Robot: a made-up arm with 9 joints. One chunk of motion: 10 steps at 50 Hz.
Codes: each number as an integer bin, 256 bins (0 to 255) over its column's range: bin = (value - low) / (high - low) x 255, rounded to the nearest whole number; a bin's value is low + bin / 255 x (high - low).
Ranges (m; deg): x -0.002..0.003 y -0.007..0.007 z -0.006..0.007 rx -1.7..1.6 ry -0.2..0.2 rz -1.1..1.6
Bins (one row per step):
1: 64 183 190 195 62 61
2: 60 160 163 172 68 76
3: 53 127 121 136 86 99
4: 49 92 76 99 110 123
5: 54 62 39 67 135 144
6: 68 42 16 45 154 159
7: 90 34 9 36 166 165
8: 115 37 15 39 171 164
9: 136 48 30 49 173 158
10: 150 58 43 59 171 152
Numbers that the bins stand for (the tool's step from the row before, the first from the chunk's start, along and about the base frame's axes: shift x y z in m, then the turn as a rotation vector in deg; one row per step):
1: -0.00075 0.00305 0.00369 0.824 -0.103 -0.454
2: -0.00082 0.00178 0.00231 0.526 -0.093 -0.295
3: -0.00096 -0.00003 0.00017 0.060 -0.065 -0.052
4: -0.00104 -0.00195 -0.00213 -0.419 -0.027 0.202
5: -0.00094 -0.00360 -0.00401 -0.833 0.012 0.425
6: -0.00067 -0.00469 -0.00518 -1.118 0.042 0.584
7: -0.00024 -0.00513 -0.00554 -1.234 0.060 0.647
8: 0.00025 -0.00497 -0.00524 -1.195 0.068 0.636
9: 0.00067 -0.00436 -0.00447 -1.066 0.071 0.573
10: 0.00094 -0.00382 -0.00381 -0.936 0.068 0.509

